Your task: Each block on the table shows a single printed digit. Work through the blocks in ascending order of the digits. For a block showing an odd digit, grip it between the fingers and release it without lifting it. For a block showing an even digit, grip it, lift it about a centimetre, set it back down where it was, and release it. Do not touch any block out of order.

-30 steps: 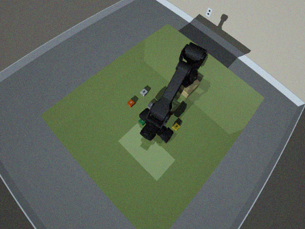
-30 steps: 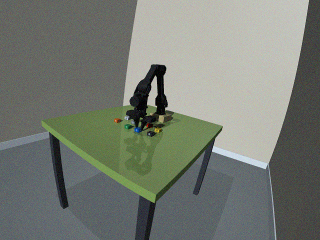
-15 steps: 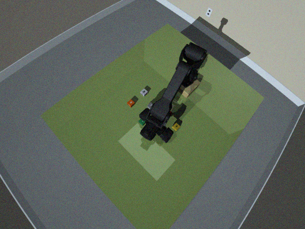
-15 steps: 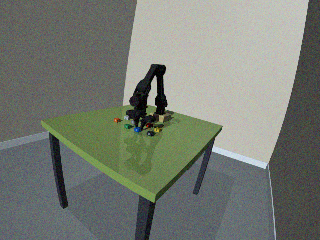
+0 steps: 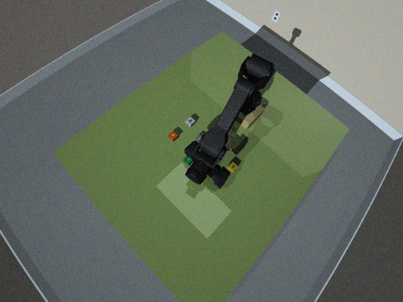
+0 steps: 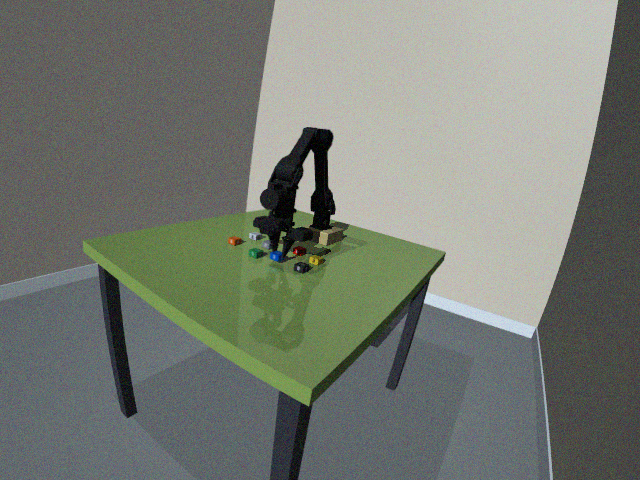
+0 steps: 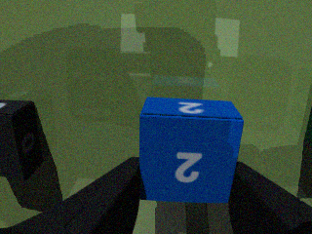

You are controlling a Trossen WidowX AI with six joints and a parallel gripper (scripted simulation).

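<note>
The yellow block lies 100 mm behind my gripper tip, 60 mm to the left of it and 10 mm below it. From my gripper tip the other things lie so: blue block 10 mm ahead; then black block 10 mm behind, 80 mm to the left, 10 mm below; then green block 30 mm ahead, 70 mm to the right, 10 mm below.
</note>
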